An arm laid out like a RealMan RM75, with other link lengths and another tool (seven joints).
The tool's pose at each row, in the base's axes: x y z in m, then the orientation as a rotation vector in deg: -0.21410, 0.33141, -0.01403, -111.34, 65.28, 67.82; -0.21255, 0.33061, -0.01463, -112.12, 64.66, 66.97; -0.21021, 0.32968, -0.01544, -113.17, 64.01, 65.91; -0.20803, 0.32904, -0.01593, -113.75, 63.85, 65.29; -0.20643, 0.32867, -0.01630, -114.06, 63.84, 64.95; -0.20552, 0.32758, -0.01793, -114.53, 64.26, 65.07; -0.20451, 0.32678, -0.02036, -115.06, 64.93, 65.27; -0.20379, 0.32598, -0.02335, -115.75, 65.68, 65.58; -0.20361, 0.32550, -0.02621, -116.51, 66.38, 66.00; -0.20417, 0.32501, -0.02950, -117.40, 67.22, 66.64; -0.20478, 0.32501, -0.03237, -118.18, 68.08, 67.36
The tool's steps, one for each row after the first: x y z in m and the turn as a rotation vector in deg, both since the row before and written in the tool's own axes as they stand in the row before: 0.00120, -0.00098, -0.00100, -0.06, 0.56, -0.80; 0.00166, -0.00158, -0.00132, -0.13, 0.80, -0.91; 0.00127, -0.00157, -0.00115, -0.05, 0.53, -0.37; 0.00092, -0.00119, -0.00075, -0.02, 0.32, -0.15; 0.00211, -0.00014, -0.00046, -0.38, 0.38, 0.32; 0.00273, -0.00032, 0.00012, -0.45, 0.47, 0.53; 0.00313, -0.00006, 0.00053, -0.63, 0.55, 0.62; 0.00274, 0.00021, 0.00096, -0.74, 0.53, 0.62; 0.00291, 0.00083, 0.00150, -0.96, 0.57, 0.79; 0.00231, 0.00056, 0.00172, -0.93, 0.48, 0.83
